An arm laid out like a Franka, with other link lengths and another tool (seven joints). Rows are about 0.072 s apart.
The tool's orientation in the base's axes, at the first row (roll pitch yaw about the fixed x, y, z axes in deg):
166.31, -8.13, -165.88
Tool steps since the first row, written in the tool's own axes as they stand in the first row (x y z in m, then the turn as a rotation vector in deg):
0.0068, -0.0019, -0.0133, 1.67, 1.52, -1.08
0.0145, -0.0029, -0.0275, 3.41, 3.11, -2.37
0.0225, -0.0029, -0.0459, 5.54, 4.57, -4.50
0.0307, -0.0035, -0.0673, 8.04, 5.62, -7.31
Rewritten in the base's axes. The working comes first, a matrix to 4 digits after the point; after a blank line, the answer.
The tool's axes in the first row as the columns of a matrix, in the base's axes (used below as rounded here):
-0.9600, -0.2046, -0.1910
-0.2415, 0.9504, 0.1960
0.1414, 0.2343, -0.9618

-0.0036, -0.0061, 0.0133, -1.71, 0.83, 1.63
-0.0081, -0.0116, 0.0278, -3.46, 1.67, 3.49
-0.0122, -0.0172, 0.0466, -5.39, 2.12, 6.18
-0.0159, -0.0239, 0.0683, -7.47, 1.97, 9.48

